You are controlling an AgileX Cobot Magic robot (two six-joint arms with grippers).
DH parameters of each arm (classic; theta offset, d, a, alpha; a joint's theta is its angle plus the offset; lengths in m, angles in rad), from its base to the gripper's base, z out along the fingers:
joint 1: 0 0.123 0 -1.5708
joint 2: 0.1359 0 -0.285 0
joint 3: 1.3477 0 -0.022 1.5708
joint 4: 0 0.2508 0 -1.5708
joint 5: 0 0 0.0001 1.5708
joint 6: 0 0.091 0 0
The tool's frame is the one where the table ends.
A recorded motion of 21 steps. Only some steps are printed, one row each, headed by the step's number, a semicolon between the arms.
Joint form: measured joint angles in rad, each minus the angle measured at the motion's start. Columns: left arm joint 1, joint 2, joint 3, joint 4, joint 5, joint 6; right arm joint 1, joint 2, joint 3, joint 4, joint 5, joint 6.
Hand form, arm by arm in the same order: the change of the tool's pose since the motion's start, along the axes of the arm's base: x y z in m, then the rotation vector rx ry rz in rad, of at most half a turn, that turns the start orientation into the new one. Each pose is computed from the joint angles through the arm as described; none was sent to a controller.
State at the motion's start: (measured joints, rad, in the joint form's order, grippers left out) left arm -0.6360 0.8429 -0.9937 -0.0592 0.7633 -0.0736; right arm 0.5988 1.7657 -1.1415 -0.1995 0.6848 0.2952
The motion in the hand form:
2: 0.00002 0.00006 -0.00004 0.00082 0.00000 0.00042; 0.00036 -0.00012 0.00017 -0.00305 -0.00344 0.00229
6: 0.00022 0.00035 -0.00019 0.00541 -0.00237 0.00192; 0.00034 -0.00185 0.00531 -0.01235 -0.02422 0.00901
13: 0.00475 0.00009 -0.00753 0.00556 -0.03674 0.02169; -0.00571 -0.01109 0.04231 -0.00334 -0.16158 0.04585
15: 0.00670 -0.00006 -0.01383 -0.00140 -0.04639 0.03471; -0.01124 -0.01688 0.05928 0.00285 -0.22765 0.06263
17: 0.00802 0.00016 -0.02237 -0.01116 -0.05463 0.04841; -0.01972 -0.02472 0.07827 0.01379 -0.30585 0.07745
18: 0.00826 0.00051 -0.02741 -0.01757 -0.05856 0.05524; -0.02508 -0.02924 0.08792 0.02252 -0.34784 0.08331
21: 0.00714 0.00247 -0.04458 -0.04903 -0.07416 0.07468; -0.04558 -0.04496 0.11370 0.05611 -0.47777 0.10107
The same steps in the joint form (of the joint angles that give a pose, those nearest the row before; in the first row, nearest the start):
2: 0.0000 0.0000 0.0000 0.0011 0.0005 -0.0005; 0.0000 0.0002 -0.0007 -0.0055 -0.0006 0.0007
6: 0.0000 0.0000 0.0003 0.0067 0.0010 -0.0009; 0.0000 -0.0132 -0.0017 -0.0297 0.0027 0.0060
13: 0.0000 -0.0016 0.0403 0.0450 -0.0655 -0.0196; 0.0000 -0.1218 0.0066 -0.1127 -0.0153 0.0107
15: 0.0000 -0.0049 0.0714 0.0629 -0.1055 -0.0394; 0.0000 -0.1792 0.0188 -0.1498 -0.0286 0.0119
17: 0.0000 -0.0119 0.1129 0.0816 -0.1524 -0.0637; 0.0000 -0.2507 0.0395 -0.1931 -0.0484 0.0189
18: 0.0000 -0.0176 0.1377 0.0910 -0.1784 -0.0774; 0.0000 -0.2907 0.0531 -0.2152 -0.0614 0.0250
21: 0.0000 -0.0436 0.2259 0.1173 -0.2715 -0.1244; 0.0000 -0.4227 0.1120 -0.2831 -0.1136 0.0493

